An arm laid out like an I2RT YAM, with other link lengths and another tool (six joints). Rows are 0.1 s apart.
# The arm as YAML. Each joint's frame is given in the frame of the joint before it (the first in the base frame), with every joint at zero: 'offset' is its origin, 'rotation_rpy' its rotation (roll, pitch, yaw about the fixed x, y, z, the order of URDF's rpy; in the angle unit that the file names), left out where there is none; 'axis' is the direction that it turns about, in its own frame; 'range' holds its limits. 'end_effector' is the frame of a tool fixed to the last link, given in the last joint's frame.
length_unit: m
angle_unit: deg
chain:
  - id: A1
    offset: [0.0, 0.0, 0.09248]
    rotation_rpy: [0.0, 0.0, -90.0]
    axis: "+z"
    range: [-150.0, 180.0]
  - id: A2
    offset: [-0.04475, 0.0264, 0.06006]
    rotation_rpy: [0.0, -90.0, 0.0]
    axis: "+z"
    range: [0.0, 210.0]
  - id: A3
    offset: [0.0, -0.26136, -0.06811]
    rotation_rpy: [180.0, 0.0, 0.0]
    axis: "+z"
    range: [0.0, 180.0]
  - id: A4
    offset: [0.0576, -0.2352, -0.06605]
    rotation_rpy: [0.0, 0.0, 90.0]
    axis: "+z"
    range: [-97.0, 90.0]
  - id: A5
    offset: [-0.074, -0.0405, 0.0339]
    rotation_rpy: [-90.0, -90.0, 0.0]
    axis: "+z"
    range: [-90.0, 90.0]
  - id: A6
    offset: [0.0, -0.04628, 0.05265]
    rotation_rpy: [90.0, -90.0, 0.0]
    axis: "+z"
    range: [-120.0, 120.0]
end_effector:
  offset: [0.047, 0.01, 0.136]
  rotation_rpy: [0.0, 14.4, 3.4]
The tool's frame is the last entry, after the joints.
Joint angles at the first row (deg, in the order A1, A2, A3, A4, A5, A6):
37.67 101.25 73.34 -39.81 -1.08 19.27
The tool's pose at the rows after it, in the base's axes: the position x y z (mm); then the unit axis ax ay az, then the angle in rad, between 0 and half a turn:
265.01 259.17 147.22 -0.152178 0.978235 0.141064 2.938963
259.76 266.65 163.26 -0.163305 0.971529 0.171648 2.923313
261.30 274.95 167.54 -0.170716 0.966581 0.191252 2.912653
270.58 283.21 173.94 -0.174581 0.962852 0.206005 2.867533
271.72 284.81 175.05 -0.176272 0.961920 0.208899 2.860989
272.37 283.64 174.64 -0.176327 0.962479 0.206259 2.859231
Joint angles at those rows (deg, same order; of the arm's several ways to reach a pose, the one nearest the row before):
37.67 92.77 73.93 -39.62 -2.98 19.27
37.69 90.52 74.02 -39.33 -5.85 19.27
37.67 90.52 74.02 -37.61 -7.70 19.27
37.67 90.50 74.04 -34.52 -7.99 19.25
37.69 90.50 74.04 -34.02 -8.14 19.18
37.63 90.50 74.04 -34.11 -7.90 18.98

